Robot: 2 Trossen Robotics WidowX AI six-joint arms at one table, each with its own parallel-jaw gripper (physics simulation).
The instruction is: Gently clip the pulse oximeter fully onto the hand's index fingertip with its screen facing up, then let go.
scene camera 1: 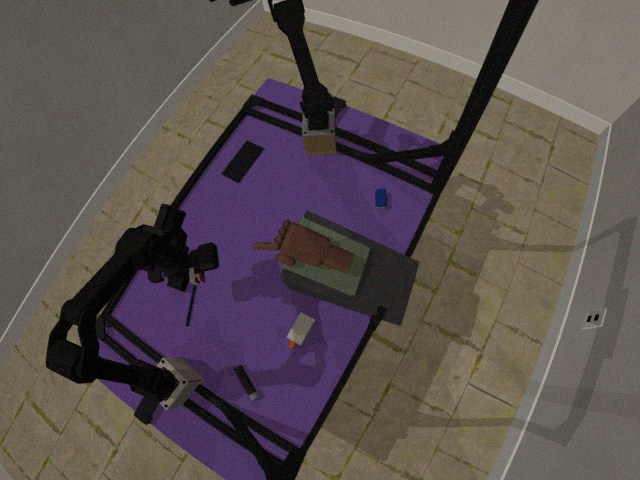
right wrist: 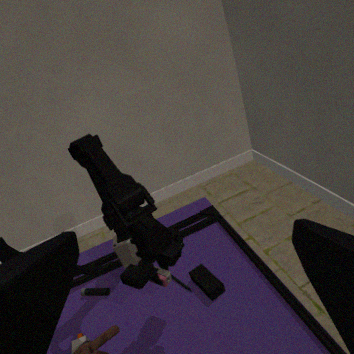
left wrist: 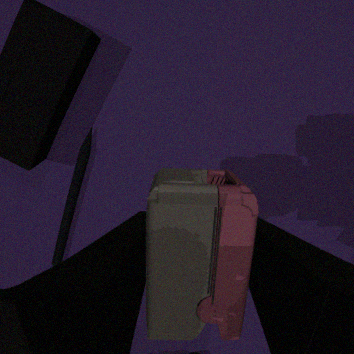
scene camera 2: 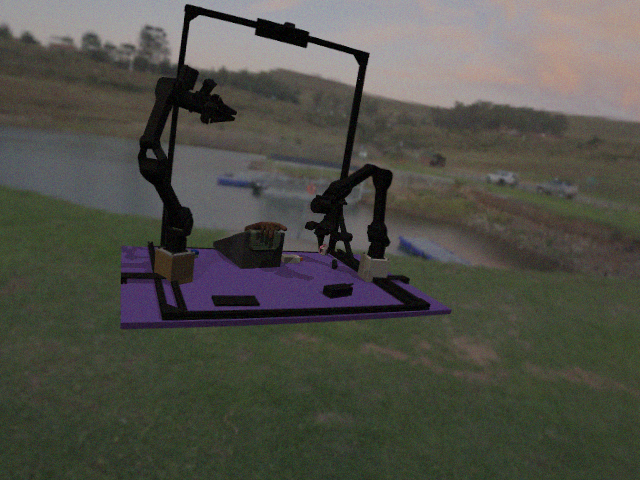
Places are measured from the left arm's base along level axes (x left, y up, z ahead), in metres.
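Pixels of known places: left gripper, fingertip midpoint: [scene camera 1: 197, 270] [right wrist: 162, 278] [left wrist: 194, 223] [scene camera 2: 323, 251]; right gripper, fingertip midpoint: [scene camera 1: 219, 2] [right wrist: 186, 236] [scene camera 2: 235, 116]; left arm's base at its link origin: [scene camera 1: 164, 383] [right wrist: 125, 234] [scene camera 2: 375, 256]; right arm's base at its link origin: [scene camera 1: 318, 121] [scene camera 2: 175, 250].
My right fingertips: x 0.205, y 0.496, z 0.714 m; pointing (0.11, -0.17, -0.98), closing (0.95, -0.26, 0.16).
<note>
For each thing: its top centre in the pictures, then the offset to it from my right fingertips.
- pulse oximeter at its top centre: [left wrist: 206, 292] [scene camera 1: 193, 270] [right wrist: 156, 271] [scene camera 2: 325, 245] dx -0.104, dy -0.434, dz -0.425 m
- black block at its top centre: [left wrist: 24, 87] [right wrist: 204, 277] [scene camera 1: 179, 270] [scene camera 2: 338, 286] dx +0.006, dy -0.566, dz -0.465 m
- dark pen at its top centre: [left wrist: 69, 203] [scene camera 1: 190, 302] dx -0.077, dy -0.592, dz -0.518 m
- white box at its top centre: [scene camera 1: 298, 331] [right wrist: 78, 346] [scene camera 2: 292, 255] dx -0.392, dy -0.573, dz -0.385 m
- dark cylinder at its top centre: [scene camera 1: 244, 383] [right wrist: 92, 288] dx -0.359, dy -0.574, dz -0.587 m
- blue item at its top centre: [scene camera 1: 381, 196] dx -0.353, dy -0.569, dz +0.077 m
- black flat pad at its top centre: [scene camera 2: 235, 299] [scene camera 1: 242, 160] dx +0.107, dy -0.593, dz -0.058 m
The pulse oximeter [scene camera 1: 196, 277] [scene camera 2: 322, 249] [left wrist: 182, 260] [right wrist: 164, 277], with one pale and one pink shell, is clamped in my left gripper [scene camera 2: 321, 244] [left wrist: 194, 223]. In the left wrist view its shells stand side by side between the fingers; its screen cannot be made out. The brown hand [scene camera 1: 307, 241] [scene camera 2: 266, 227] rests on a green-topped dark stand [scene camera 1: 395, 284], its index finger [scene camera 1: 264, 245] [right wrist: 106, 337] extended left in scene camera 1. The oximeter is off the finger, to its lower left there. My right gripper [scene camera 2: 235, 116] is open and empty, high above the table.
A black block [scene camera 2: 337, 290] [left wrist: 45, 80] [right wrist: 207, 282] and a dark pen [scene camera 1: 191, 304] [left wrist: 72, 205] lie near the left gripper. A white box [scene camera 1: 301, 328], dark cylinder [scene camera 1: 245, 381], blue item [scene camera 1: 381, 197] and black flat pad [scene camera 1: 242, 161] [scene camera 2: 235, 300] lie farther off.
</note>
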